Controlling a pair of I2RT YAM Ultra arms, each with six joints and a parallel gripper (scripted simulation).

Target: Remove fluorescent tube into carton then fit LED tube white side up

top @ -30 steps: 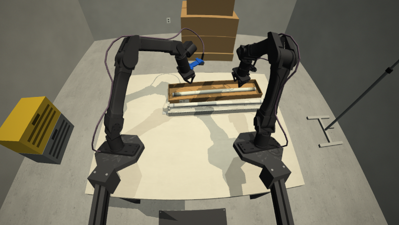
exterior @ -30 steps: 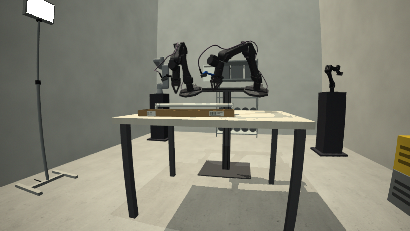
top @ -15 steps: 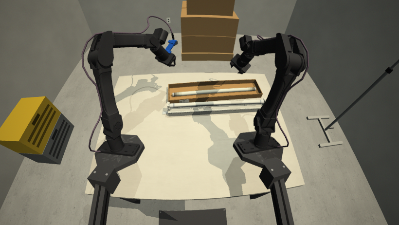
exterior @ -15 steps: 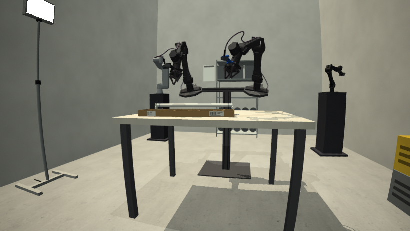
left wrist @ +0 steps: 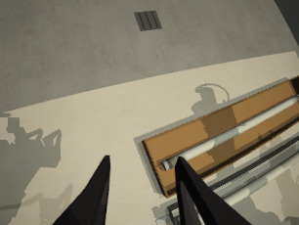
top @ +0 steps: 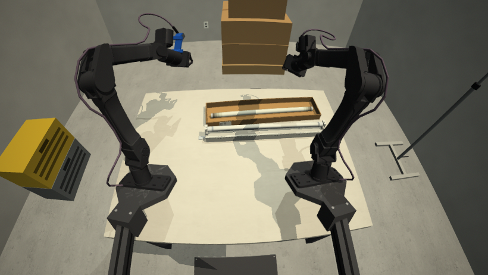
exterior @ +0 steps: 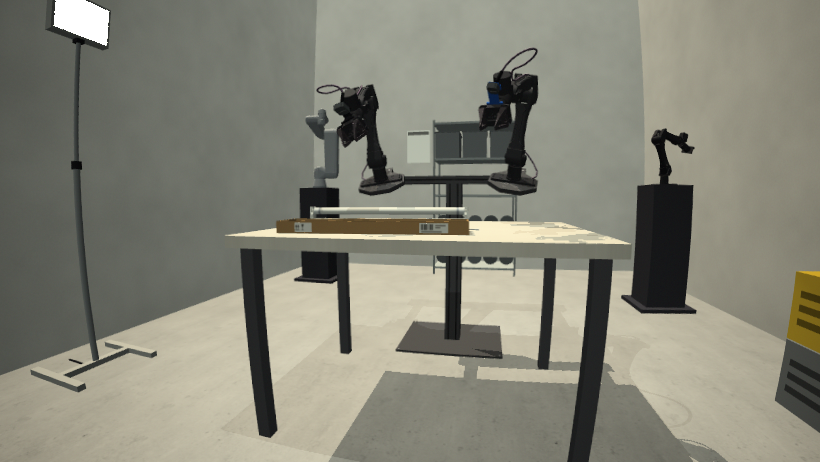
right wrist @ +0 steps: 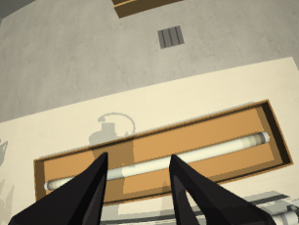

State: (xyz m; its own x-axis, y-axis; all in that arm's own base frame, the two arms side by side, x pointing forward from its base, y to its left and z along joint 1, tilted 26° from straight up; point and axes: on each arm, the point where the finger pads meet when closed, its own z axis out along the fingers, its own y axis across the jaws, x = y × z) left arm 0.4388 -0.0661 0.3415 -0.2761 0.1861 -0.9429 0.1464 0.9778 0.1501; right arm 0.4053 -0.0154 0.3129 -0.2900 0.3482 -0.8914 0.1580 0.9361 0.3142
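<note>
The white light fixture lies 26 cm below my right hand, 15 cm behind it and 8 cm to the left of it. The rest, counted from my right hand: old fluorescent tube 29 cm below, 8 cm to the left; LED tube 24 cm below, 15 cm behind, 9 cm to the left; brown carton 29 cm below, 8 cm to the left, 1 cm ahead.
</note>
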